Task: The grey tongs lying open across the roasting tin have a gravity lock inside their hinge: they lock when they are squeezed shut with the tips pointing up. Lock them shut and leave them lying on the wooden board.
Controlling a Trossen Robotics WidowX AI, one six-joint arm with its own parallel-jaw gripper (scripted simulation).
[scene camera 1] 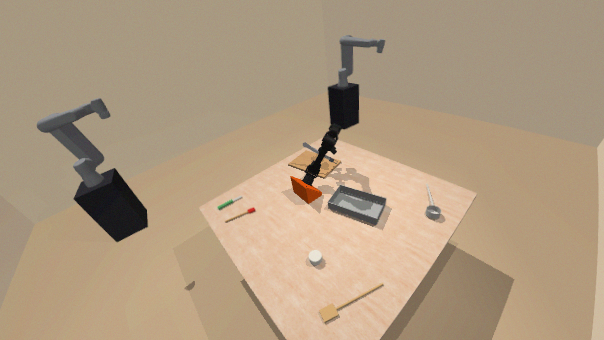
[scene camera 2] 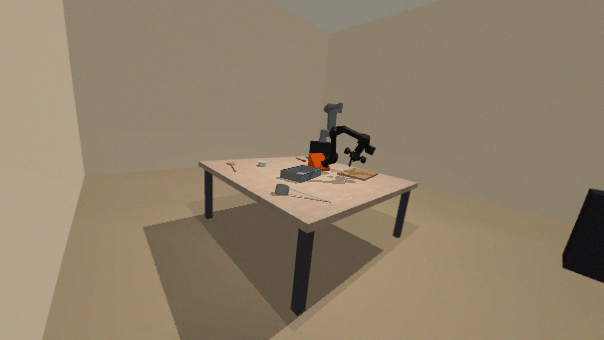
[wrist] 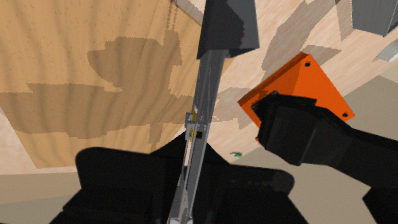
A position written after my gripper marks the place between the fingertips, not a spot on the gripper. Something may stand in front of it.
In view: my gripper (wrist: 190, 135), a wooden board (wrist: 125, 82) and a grey roasting tin (scene camera 1: 349, 201).
